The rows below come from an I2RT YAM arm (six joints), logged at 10 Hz.
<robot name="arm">
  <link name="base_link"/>
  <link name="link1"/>
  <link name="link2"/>
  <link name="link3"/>
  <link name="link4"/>
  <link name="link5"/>
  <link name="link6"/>
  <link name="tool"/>
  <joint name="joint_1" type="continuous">
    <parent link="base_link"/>
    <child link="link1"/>
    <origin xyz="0 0 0.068" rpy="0 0 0"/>
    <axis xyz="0 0 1"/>
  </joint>
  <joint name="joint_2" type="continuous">
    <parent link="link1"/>
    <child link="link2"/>
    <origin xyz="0.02 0.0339 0.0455" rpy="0 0 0"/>
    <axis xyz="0 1 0"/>
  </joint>
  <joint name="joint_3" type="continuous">
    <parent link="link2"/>
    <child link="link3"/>
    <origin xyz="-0.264 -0.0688 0" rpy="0 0 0"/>
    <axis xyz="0 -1 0"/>
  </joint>
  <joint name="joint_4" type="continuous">
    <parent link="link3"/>
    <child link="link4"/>
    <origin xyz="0.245 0.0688 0.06" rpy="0 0 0"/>
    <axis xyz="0 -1 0"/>
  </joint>
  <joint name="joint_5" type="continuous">
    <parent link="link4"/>
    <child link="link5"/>
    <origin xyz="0.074 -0.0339 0.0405" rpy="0 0 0"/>
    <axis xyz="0 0 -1"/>
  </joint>
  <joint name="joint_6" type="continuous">
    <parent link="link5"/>
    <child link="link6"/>
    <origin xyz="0.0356 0 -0.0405" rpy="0 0 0"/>
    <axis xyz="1 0 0"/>
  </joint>
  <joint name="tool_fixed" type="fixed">
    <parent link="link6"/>
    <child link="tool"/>
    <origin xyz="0 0 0" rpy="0 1.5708 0"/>
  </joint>
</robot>
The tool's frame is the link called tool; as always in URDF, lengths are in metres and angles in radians. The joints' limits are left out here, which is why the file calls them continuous.
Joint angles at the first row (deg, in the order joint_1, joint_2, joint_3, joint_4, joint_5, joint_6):
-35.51, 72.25, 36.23, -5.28, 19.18, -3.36
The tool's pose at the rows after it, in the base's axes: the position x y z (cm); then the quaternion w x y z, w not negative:
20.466 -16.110 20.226 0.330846 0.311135 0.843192 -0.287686
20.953 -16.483 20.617 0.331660 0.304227 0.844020 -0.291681
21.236 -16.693 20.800 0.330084 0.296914 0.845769 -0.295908
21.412 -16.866 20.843 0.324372 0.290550 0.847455 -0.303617
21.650 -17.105 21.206 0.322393 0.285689 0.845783 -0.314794
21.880 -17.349 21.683 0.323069 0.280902 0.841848 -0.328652
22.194 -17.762 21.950 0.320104 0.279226 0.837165 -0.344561
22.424 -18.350 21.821 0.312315 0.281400 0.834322 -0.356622
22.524 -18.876 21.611 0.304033 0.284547 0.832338 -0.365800
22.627 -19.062 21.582 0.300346 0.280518 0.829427 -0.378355
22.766 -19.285 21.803 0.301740 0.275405 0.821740 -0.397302
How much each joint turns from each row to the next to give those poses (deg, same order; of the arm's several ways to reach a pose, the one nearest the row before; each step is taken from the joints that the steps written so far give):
-0.02, 1.22, 1.62, -0.02, 0.83, -0.87
-0.04, 1.09, 1.55, 0.00, 0.00, -1.00
0.00, 0.68, 0.85, 0.02, 0.11, -1.05
0.00, 0.62, 0.55, 0.00, 0.66, -1.14
0.00, 0.43, 0.96, 0.07, 0.96, -1.12
0.00, 0.26, 0.92, 0.46, 1.13, -1.24
-0.13, 0.94, 0.98, 0.83, 1.53, -1.14
-0.55, 1.49, 0.74, 0.87, 1.20, -0.81
-0.61, 1.25, 0.48, 0.66, 0.95, -0.59
-0.05, 0.48, 0.02, 1.16, 1.15, -1.22
-0.02, 0.26, 0.00, 2.16, 1.53, -1.75

